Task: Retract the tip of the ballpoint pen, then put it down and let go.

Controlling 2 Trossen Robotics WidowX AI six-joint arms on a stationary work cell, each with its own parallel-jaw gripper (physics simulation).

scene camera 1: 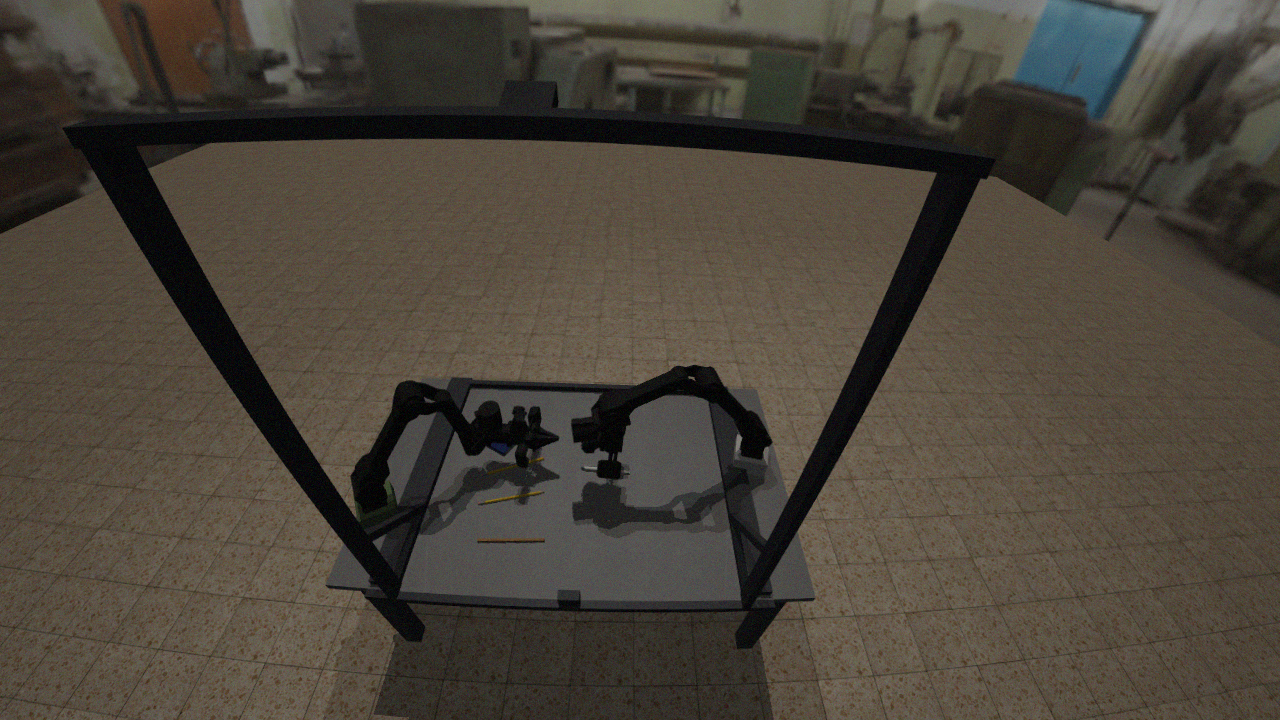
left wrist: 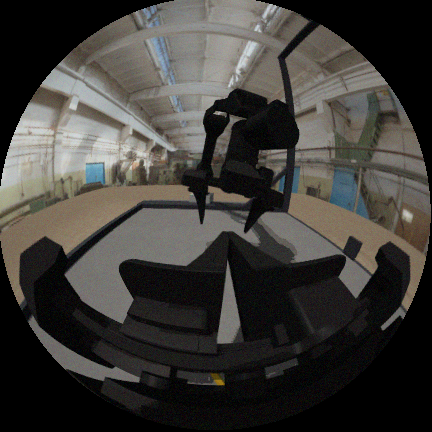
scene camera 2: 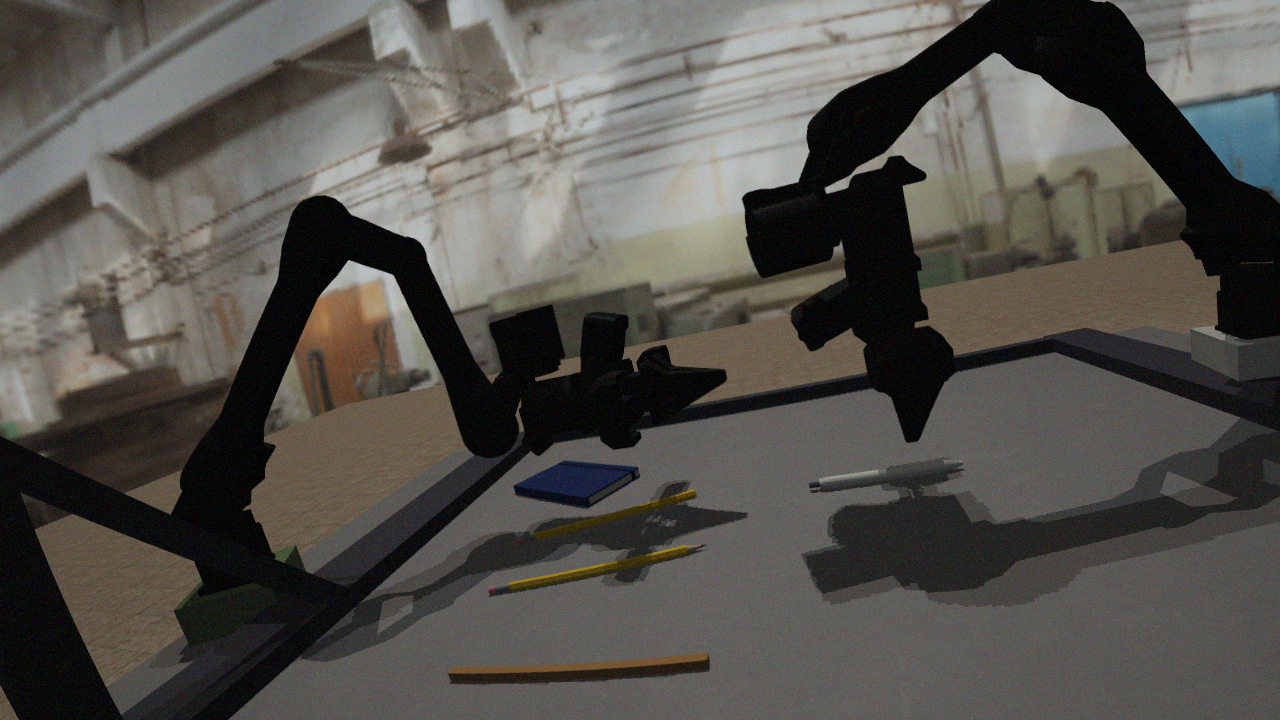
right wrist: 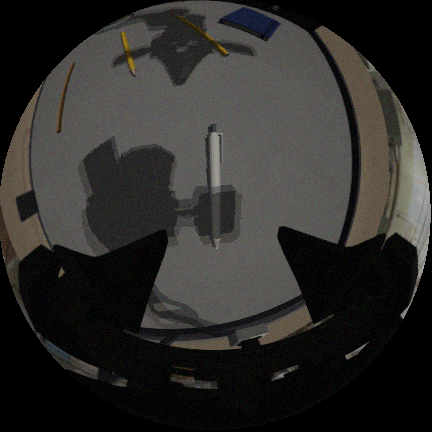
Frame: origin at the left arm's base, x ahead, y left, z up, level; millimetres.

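Seen in the pictures: left gripper, fingertip midpoint: (scene camera 1: 558, 438) (left wrist: 226, 236) (scene camera 2: 725, 375); right gripper, fingertip midpoint: (scene camera 1: 612, 460) (left wrist: 223, 227) (scene camera 2: 902, 417) (right wrist: 223, 234); left arm's base at its link origin: (scene camera 1: 373, 500); right arm's base at its link origin: (scene camera 1: 752, 449) (scene camera 2: 1259, 329) (right wrist: 248, 340).
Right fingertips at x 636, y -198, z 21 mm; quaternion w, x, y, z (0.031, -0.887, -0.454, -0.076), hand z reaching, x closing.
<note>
Pixels of each thing's top centre, then the offset from my right fingertips to it. Level surfaces: height alone.
- white ballpoint pen at its top centre: (scene camera 2: 885, 468) (right wrist: 217, 192) (scene camera 1: 605, 468) 15 mm back, 16 mm left, 49 mm down
- grey table at its surface level: 61 mm down
- blue notebook at its top centre: (scene camera 2: 573, 477) (scene camera 1: 496, 434) 255 mm back, 295 mm left, 49 mm down
- orange-brown stick at its top centre: (scene camera 2: 569, 667) (scene camera 1: 510, 539) 340 mm back, 64 mm right, 54 mm down
The white ballpoint pen (scene camera 1: 590, 468) (scene camera 2: 854, 480) (right wrist: 215, 167) with a dark push button lies flat on the grey table (scene camera 1: 626, 564) (scene camera 2: 895, 662). In the right wrist view its button end points up the picture and its pale cone-shaped tip end points down; the point is too small to tell. My right gripper (scene camera 1: 613, 458) (scene camera 2: 912, 438) (left wrist: 223, 227) (right wrist: 223, 234) is wide open and empty above the pen, with one finger to each side of it. My left gripper (scene camera 1: 556, 437) (scene camera 2: 723, 376) (left wrist: 226, 236) is shut, empty and held level above the table, left of the pen.
A blue notebook (scene camera 1: 499, 447) (scene camera 2: 572, 481) (right wrist: 250, 21), two yellow pencils (scene camera 2: 599, 569) (scene camera 2: 617, 516) and an orange-brown stick (scene camera 1: 511, 540) (scene camera 2: 577, 668) lie left of the pen. The dark frame (scene camera 1: 866, 376) stands around the table.
</note>
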